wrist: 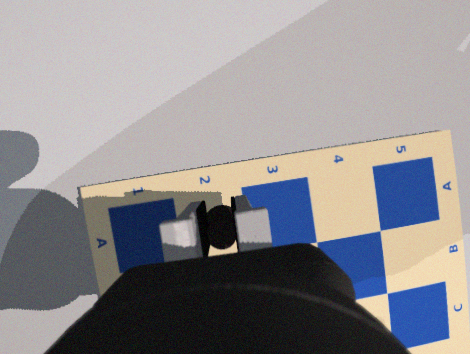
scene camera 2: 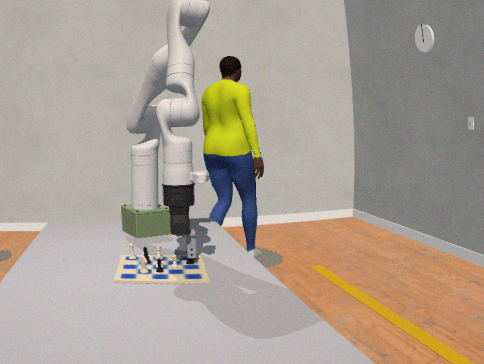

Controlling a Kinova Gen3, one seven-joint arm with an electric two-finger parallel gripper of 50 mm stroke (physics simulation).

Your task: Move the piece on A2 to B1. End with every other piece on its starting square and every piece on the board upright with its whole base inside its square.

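Places are measured from the arm's base along level axes (x back, y right, z up), in millimetres.
Pixels of known places: gripper, between the fingertips: [wrist: 220, 219] [scene camera 2: 191, 256]; arm's base, origin of its link: [scene camera 2: 145, 207].
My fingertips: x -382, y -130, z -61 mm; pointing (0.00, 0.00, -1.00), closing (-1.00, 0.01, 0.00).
Note:
Ahead of a thing's pixels: the offset from my fingertips to its middle. "spot": to the spot under its first point.
A black piece {dy +5, dx +0, dz +0 mm} [scene camera 2: 191, 261] [wrist: 221, 220] is between the fingers over square A2, at the back right of the board {dy +82, dx -32, dz -20 mm} [scene camera 2: 150, 281] [wrist: 305, 164] in the scene view. My gripper [scene camera 2: 192, 254] [wrist: 220, 219] points down and is shut on this black piece, a finger on each side. The piece looks upright, its base at board level; whether it touches the board I cannot tell. Square A1 {spot: dy -1, dx +45, dz -17 mm} [wrist: 142, 225] shows in shadow left of the fingers in the wrist view. Square B1 is hidden behind the gripper body there.
Other pieces stand left of the gripper: white ones {dy +156, dx +45, dz +5 mm} [scene camera 2: 132, 251] {dy +85, dx +48, dz +0 mm} [scene camera 2: 158, 251] {dy +44, dx -30, dz -1 mm} [scene camera 2: 174, 261], a black one {dy +82, dx -68, dz -1 mm} [scene camera 2: 159, 265], and slanted-looking white {dy +119, dx -75, dz +3 mm} [scene camera 2: 144, 265] and black {dy +116, dx +9, dz -1 mm} [scene camera 2: 146, 255] ones. The green base block [scene camera 2: 146, 221] is behind the board. A person [scene camera 2: 229, 120] is behind the table's right edge.

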